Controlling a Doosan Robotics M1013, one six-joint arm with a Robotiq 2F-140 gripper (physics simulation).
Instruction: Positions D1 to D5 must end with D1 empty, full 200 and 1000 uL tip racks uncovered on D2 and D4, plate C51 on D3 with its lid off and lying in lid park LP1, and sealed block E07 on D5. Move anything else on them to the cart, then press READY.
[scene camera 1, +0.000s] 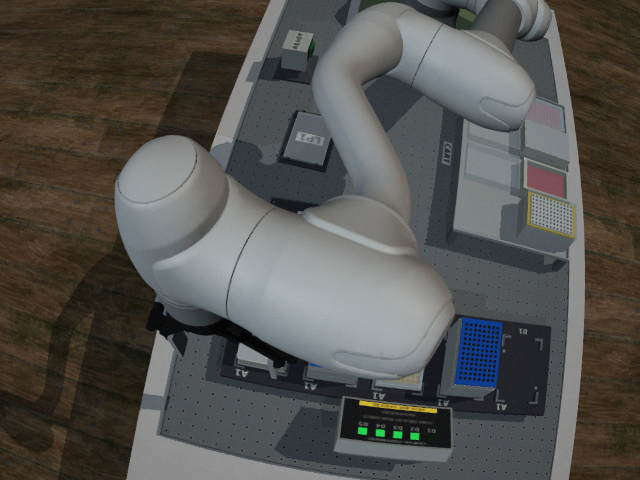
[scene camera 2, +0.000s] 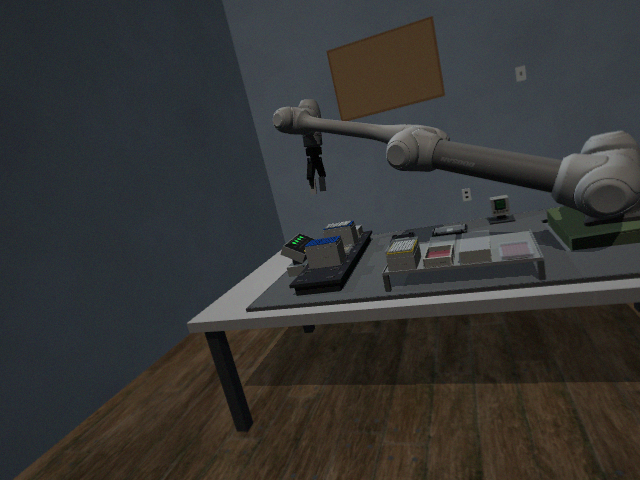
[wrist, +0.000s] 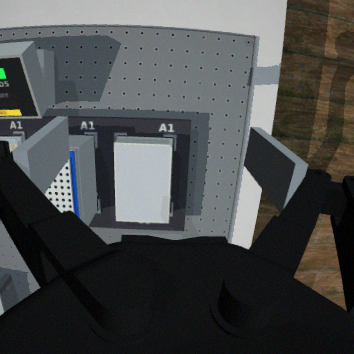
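Seen in the pictures: gripper, fingertip midpoint: (scene camera 1: 228, 358) (scene camera 2: 318, 192) (wrist: 159, 140); arm's base, link origin: (scene camera 1: 430, 5).
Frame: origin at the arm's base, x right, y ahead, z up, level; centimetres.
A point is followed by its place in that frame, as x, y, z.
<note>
My gripper (scene camera 1: 227, 357) @[4.2, 113.4, 23.5] (scene camera 2: 317, 187) @[4.2, 113.4, 23.5] (wrist: 159, 140) @[4.2, 113.4, 23.5] is open and empty, high above the D5 end of the deck, its fingers either side of the white-topped block (scene camera 1: 253, 355) @[3.9, 107.5, 4.2] (wrist: 143, 182) @[3.8, 102.6, 4.2] in the wrist view. Beside it, a blue-rimmed rack with a white perforated top (wrist: 62, 192) @[-6.4, 100.6, 9.7] (scene camera 2: 339, 232) @[-12.4, 97.7, 6.9] stands on D4. A beige plate (scene camera 1: 400, 382) @[-21.8, 101.9, 1.5] on D3 is mostly hidden by the arm. A blue-topped rack (scene camera 1: 479, 351) @[-32.6, 94.1, 9.3] (scene camera 2: 324, 253) @[-36.6, 92.4, 5.5] stands on D2. D1 (scene camera 1: 524, 369) @[-45.9, 91.2, 0.0] is empty. Lid park LP1 (scene camera 1: 308, 139) @[13.2, 58.4, -3.0] seems to hold a clear lid. The READY box (scene camera 1: 297, 49) @[23.7, 40.5, 5.6] (scene camera 2: 499, 205) @[21.1, 37.3, 2.9] stands beyond. Block lettering is unreadable.
The cart (scene camera 1: 478, 214) @[-26.2, 63.3, 1.3] carries a yellow-rimmed tip rack (scene camera 1: 550, 214) @[-40.9, 60.5, 8.3] (scene camera 2: 402, 254) @[-47.8, 57.9, 6.8], a red-filled tray (scene camera 1: 545, 180) @[-40.0, 48.2, 2.8] (scene camera 2: 438, 254) @[-38.3, 49.7, 2.8], a white block (scene camera 1: 545, 142) @[-37.8, 39.6, 5.5] and a pink plate (scene camera 1: 545, 114) @[-37.6, 28.0, 2.9]. A status panel (scene camera 1: 395, 428) @[-23.3, 111.5, 7.3] (wrist: 15, 92) @[-16.2, 111.6, 6.5] stands beside the deck, with green lights for D2 to D5.
</note>
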